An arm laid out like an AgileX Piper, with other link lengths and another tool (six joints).
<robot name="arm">
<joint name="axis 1" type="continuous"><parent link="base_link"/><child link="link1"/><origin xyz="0 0 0.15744"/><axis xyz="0 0 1"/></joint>
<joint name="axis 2" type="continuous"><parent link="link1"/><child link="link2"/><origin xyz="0 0 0"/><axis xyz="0 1 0"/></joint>
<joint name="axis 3" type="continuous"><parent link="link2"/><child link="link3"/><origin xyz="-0.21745 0 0.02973"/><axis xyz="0 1 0"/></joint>
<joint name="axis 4" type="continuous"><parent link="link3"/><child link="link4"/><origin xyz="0.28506 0 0.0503"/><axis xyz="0.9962 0 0.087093"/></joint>
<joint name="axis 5" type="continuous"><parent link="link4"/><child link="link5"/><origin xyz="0 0 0"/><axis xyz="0 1 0"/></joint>
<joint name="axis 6" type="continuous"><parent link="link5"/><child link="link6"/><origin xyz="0.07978 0 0.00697"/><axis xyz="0.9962 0 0.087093"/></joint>
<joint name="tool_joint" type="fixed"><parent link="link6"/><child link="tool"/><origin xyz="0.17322 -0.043 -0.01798" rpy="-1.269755 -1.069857 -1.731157"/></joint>
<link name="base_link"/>
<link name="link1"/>
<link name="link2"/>
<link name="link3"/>
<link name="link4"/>
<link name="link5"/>
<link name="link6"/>
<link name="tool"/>
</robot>
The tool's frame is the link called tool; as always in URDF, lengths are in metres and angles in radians. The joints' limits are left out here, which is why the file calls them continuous.
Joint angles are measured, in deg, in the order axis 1, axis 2, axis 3, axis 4, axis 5, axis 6. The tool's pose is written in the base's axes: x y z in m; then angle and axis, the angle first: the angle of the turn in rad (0 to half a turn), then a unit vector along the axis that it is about. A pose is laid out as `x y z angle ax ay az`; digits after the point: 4 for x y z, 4 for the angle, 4 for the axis.
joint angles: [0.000 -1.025 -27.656 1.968 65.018 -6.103]
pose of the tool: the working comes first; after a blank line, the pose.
Where each joint sits with the arm in this pose, in the base's axes (m; each line is computed from the numbers above, not from the rounded line before):
axis 1: 0.0000 0.0000 0.1574
axis 2: 0.0000 0.0000 0.1574
axis 3: -0.2179 0.0000 0.1833
axis 4: 0.0080 0.0000 0.3642
axis 5: 0.0080 0.0000 0.3642
axis 6: 0.0764 0.0025 0.3226
the tool: 0.2086 -0.0380 0.2083

0.2086 -0.0380 0.2083 2.8169 -0.8588 0.1398 -0.4928
